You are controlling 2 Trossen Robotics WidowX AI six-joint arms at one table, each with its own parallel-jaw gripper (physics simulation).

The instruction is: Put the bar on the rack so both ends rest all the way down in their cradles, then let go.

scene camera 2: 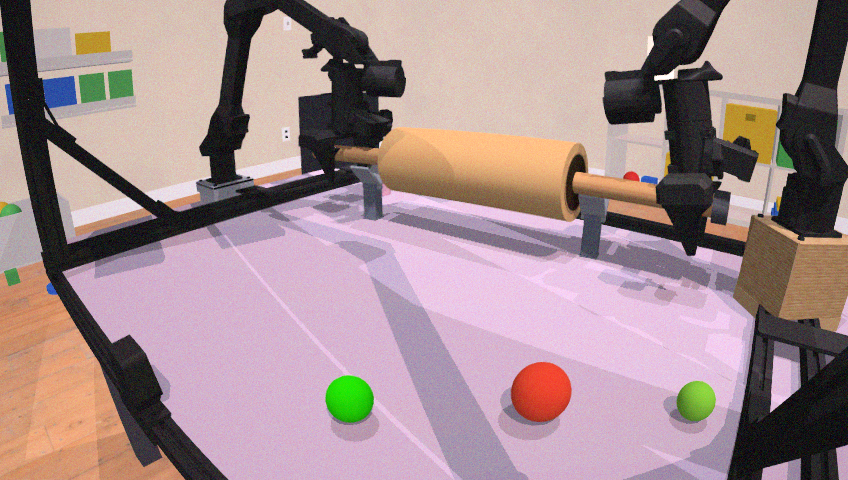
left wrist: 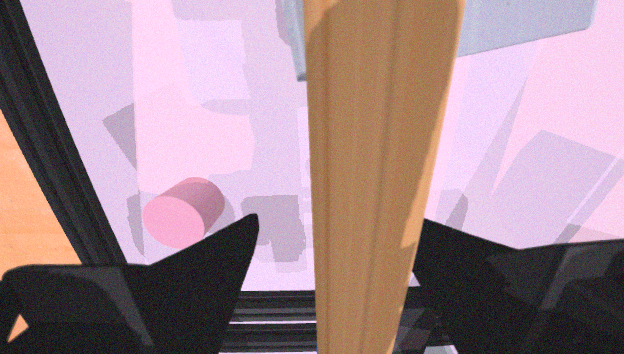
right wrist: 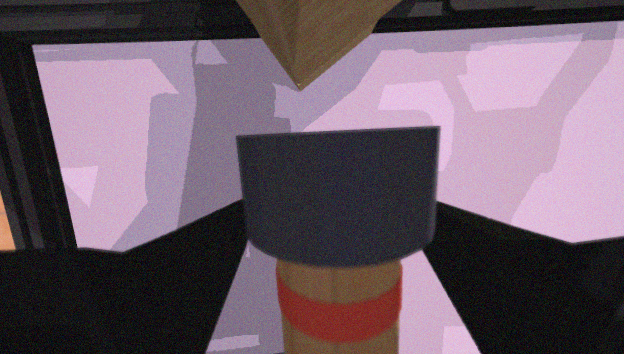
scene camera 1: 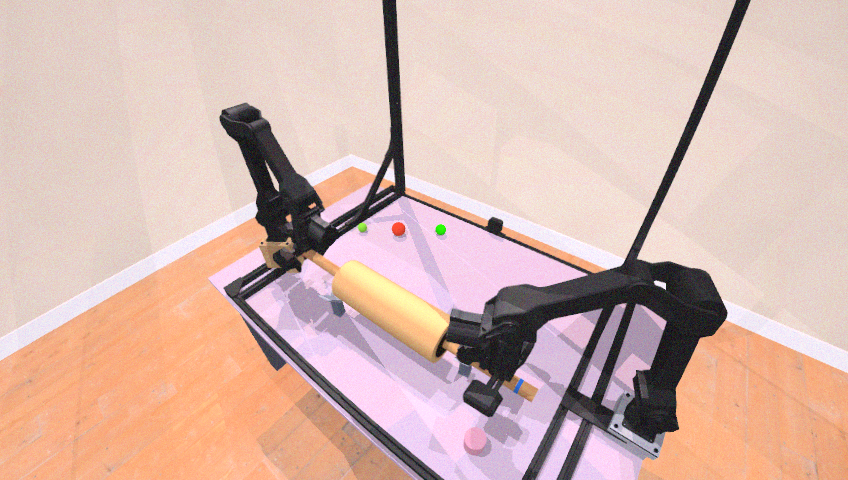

My left gripper [scene camera 2: 346, 178] is open, holding nothing. Also in view: a pink cylinder [left wrist: 181, 216]. My right gripper [scene camera 2: 695, 246] is open and touches a bar [scene camera 2: 543, 177].
The bar shows as well in the left wrist view [left wrist: 378, 86], in the right wrist view [right wrist: 339, 209] and in scene camera 1 [scene camera 1: 419, 325]. My left gripper also shows in the left wrist view [left wrist: 324, 218] and in scene camera 1 [scene camera 1: 496, 390]. My right gripper is seen too in the right wrist view [right wrist: 328, 205] and in scene camera 1 [scene camera 1: 310, 264]. The right wrist view does not show the pink cylinder: it is out of frame.
